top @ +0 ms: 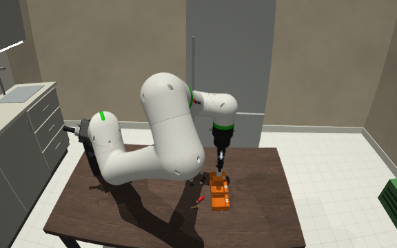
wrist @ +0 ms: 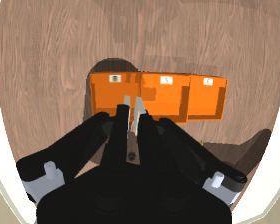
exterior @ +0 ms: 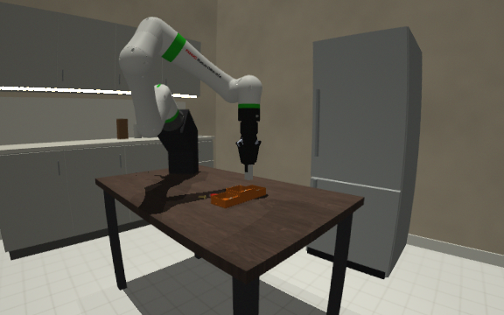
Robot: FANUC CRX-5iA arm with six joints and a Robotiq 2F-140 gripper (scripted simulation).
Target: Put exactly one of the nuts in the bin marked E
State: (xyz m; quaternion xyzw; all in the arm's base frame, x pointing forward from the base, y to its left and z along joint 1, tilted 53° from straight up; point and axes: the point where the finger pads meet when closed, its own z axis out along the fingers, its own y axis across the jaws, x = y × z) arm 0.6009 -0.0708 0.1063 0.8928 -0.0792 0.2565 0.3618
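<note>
My hand is 100 mm above the dark cylinder, 70 mm past it and 50 mm to the right of it. From my hand the other things lie so: red piece: 120 mm behind, 100 mm below, 80 mm to the right; yellow screw: 160 mm behind, 120 mm to the right, 100 mm below.
</note>
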